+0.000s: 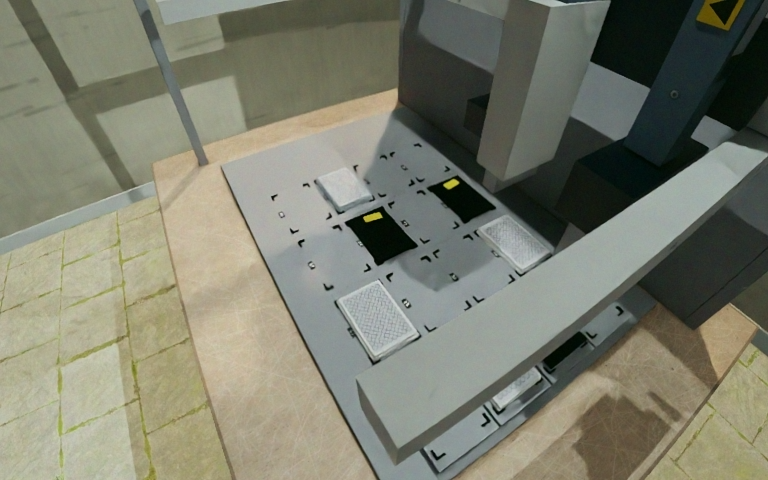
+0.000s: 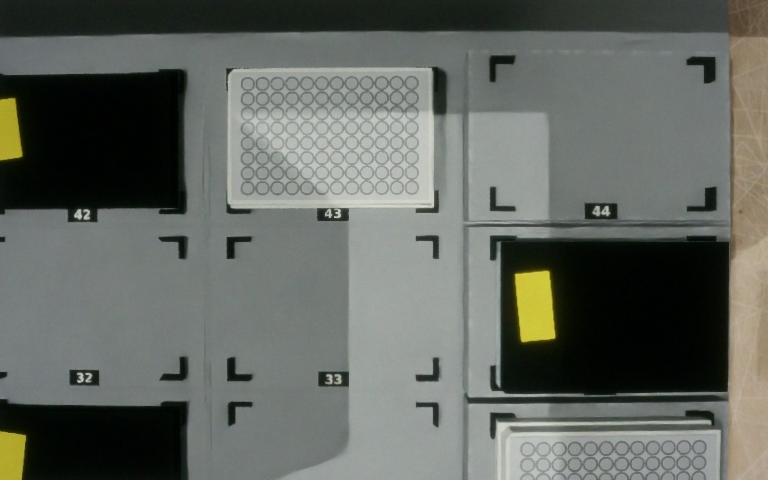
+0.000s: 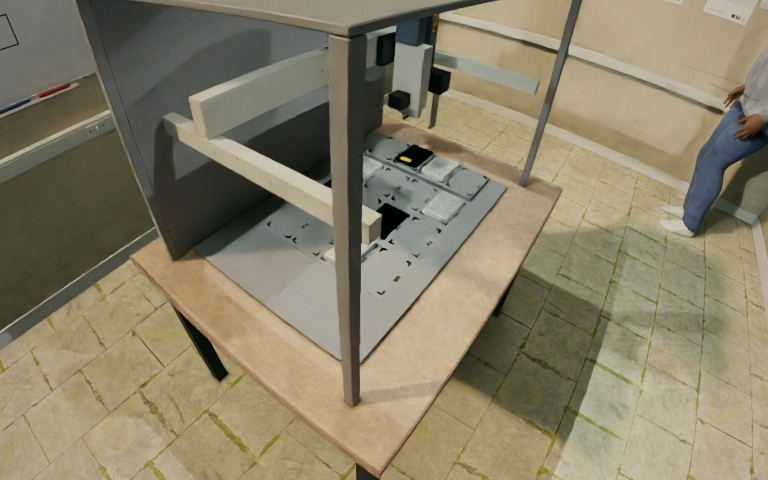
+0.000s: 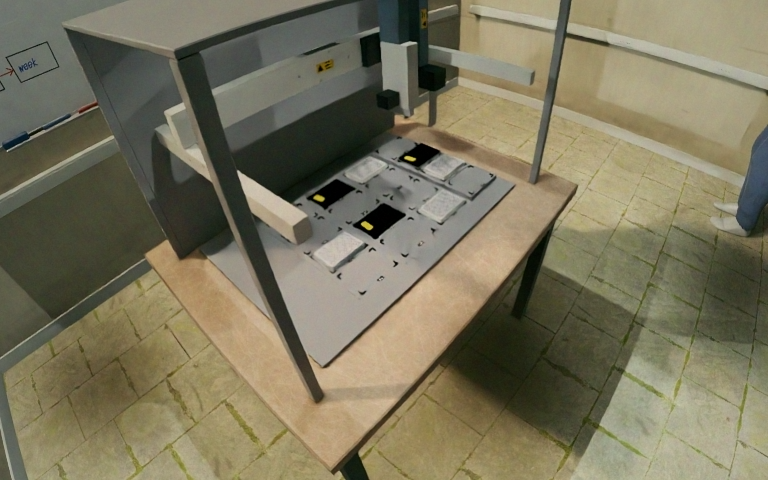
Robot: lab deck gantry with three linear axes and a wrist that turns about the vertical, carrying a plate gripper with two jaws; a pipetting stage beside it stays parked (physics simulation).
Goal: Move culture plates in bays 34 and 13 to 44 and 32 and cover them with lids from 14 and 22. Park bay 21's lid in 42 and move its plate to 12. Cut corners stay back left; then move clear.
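Frame: origin at the robot's base, x ahead, y left, z up, level; centimetres.
Seen in the pictures: gripper, fingertip midpoint: (image 3: 418, 122) (image 4: 419, 120); robot's base, origin of the base link: (image 1: 273, 197) (image 3: 381, 293) (image 4: 362, 293).
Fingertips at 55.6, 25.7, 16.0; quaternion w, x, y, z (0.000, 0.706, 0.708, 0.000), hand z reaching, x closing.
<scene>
Offsets run from my fingertips to a thing's middle, as dx, dy, dz. "pt": to the spot under its first point.
A black, yellow-labelled piece @(+0.0, +0.0, -13.3) (image 1: 565, 350) (image 2: 628, 316) (image 4: 421, 153) lies in bay 34. Similar black pieces lie in bay 42 (the back piece @(-32.8, +10.7, -15.6) (image 1: 465, 200) (image 2: 96, 141) (image 4: 334, 193)) and bay 22 (the nearer piece @(-32.8, -10.7, -15.6) (image 1: 385, 240) (image 4: 382, 220)). A white plate @(-16.4, -21.4, -15.3) (image 1: 378, 319) (image 4: 441, 205) sits in bay 13, and a paler plate @(-49.2, -10.7, -15.3) (image 1: 344, 191) (image 4: 339, 250) in bay 21. Bays 44, 32, 12 and 14 show no piece. Whether the black pieces cover plates is unclear. My gripper (image 1: 504, 180) (image 4: 407, 114) hangs high above the deck with no plate or lid visible below; its jaw spacing is unclear.
White well-patterned plates stand in bay 43 @(pt -15.7, +10.0, -14.6) (image 1: 514, 243) (image 2: 331, 138) (image 4: 365, 169) and bay 24 @(pt +5.3, -11.0, -13.1) (image 1: 516, 387) (image 2: 614, 452) (image 4: 444, 166). A light rail (image 1: 555, 305) (image 3: 271, 169) crosses above the deck. Enclosure posts @(pt -82.7, -37.9, +32.2) (image 3: 346, 226) (image 4: 249, 226) rise from the table. The parked pipetting stage (image 4: 432, 107) is beside the gripper.
</scene>
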